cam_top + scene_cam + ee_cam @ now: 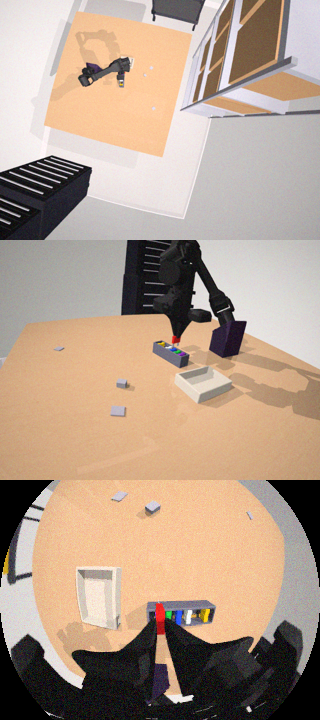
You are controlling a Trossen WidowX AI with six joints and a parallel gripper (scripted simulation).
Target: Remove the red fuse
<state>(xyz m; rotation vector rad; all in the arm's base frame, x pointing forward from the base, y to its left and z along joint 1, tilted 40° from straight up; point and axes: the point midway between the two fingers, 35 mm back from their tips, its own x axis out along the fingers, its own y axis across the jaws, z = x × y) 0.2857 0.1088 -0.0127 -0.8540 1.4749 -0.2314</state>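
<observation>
My gripper tip is now 13 cm to the right of the tray, 10 cm above it and 4 cm past it. Round my gripper tip: red fuse (1 cm below).
</observation>
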